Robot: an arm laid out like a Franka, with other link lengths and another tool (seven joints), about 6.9 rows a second.
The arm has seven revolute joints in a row. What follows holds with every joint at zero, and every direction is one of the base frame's. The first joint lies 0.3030 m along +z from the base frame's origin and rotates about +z. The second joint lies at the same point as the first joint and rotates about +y. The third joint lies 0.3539 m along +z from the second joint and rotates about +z. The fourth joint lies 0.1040 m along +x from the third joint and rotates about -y. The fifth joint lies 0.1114 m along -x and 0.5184 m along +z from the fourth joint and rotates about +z. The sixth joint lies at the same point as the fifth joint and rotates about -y. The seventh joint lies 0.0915 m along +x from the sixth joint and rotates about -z. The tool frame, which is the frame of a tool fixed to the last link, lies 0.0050 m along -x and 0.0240 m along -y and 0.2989 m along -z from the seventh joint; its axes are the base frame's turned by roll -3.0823, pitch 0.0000 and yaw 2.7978 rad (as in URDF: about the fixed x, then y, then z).
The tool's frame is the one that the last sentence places.
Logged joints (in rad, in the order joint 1, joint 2, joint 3, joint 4, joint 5, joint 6, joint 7), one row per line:
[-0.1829 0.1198 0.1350 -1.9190 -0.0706 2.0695 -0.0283]
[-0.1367 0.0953 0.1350 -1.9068 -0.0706 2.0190 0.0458]
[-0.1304 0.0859 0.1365 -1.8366 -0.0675 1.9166 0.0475]
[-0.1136 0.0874 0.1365 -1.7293 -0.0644 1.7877 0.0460]
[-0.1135 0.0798 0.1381 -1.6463 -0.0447 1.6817 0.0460]
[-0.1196 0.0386 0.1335 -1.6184 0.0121 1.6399 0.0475]
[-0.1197 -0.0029 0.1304 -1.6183 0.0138 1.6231 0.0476]
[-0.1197 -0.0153 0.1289 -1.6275 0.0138 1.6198 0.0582]
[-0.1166 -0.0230 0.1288 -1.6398 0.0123 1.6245 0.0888]
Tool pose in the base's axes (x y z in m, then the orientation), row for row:
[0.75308 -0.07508 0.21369 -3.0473 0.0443 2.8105]
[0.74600 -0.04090 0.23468 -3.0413 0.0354 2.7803]
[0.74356 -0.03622 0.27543 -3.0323 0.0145 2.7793]
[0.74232 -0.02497 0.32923 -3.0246 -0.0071 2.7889]
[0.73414 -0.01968 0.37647 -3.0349 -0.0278 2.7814]
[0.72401 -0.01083 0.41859 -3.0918 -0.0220 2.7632]
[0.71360 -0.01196 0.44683 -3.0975 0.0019 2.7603]
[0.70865 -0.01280 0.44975 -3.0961 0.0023 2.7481]
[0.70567 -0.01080 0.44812 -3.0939 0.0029 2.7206]
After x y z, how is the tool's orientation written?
As angles about the fixed x, y, z axes (roll, pitch, yaw), in radians.
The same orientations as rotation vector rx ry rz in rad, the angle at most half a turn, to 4 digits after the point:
[0.5156 3.0665 -0.1561]
[0.5634 3.0692 -0.1640]
[-0.5654 -3.0799 0.1726]
[-0.5448 -3.0609 0.1773]
[-0.5515 -3.0417 0.1547]
[-0.5840 -3.0545 0.0696]
[-0.5940 -3.0776 0.0684]
[-0.6127 -3.0737 0.0706]
[-0.6549 -3.0644 0.0740]

